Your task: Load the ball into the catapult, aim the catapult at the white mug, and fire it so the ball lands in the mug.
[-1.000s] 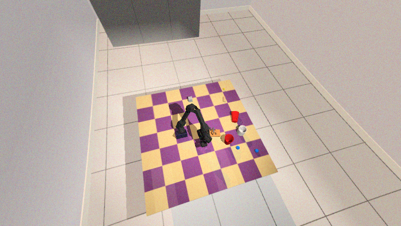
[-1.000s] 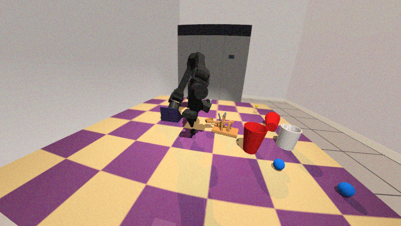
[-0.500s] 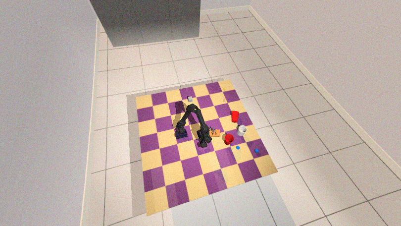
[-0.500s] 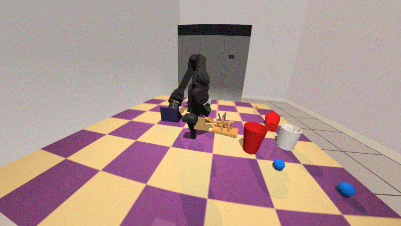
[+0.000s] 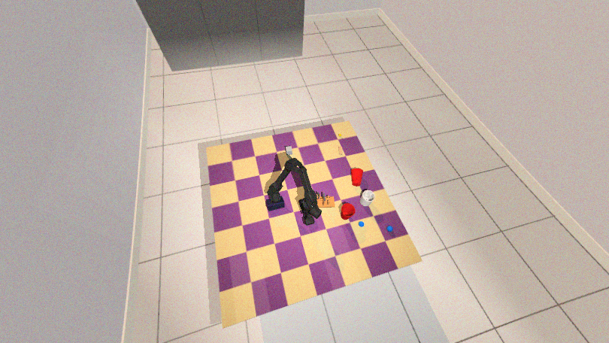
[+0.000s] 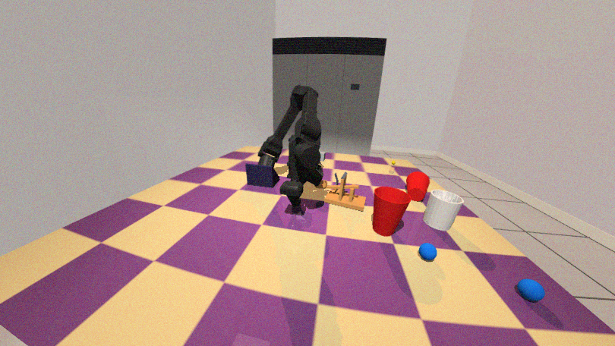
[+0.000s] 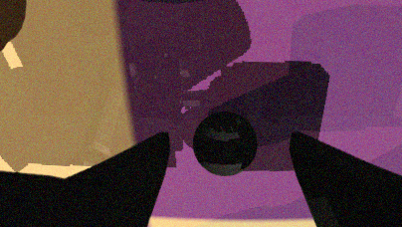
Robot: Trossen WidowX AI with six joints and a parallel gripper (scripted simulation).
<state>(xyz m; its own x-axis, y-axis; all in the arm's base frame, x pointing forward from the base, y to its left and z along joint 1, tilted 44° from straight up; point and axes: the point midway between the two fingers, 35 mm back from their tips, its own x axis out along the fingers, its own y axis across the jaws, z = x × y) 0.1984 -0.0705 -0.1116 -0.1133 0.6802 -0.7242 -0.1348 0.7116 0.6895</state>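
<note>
My gripper tip is now right at the black ball. Round my gripper tip: wooden catapult 120 mm ahead, 110 mm to the left, 40 mm above; white mug 470 mm ahead, 60 mm to the left, 10 mm above; grey cube 580 mm to the left, 50 mm behind, 10 mm above.
</note>
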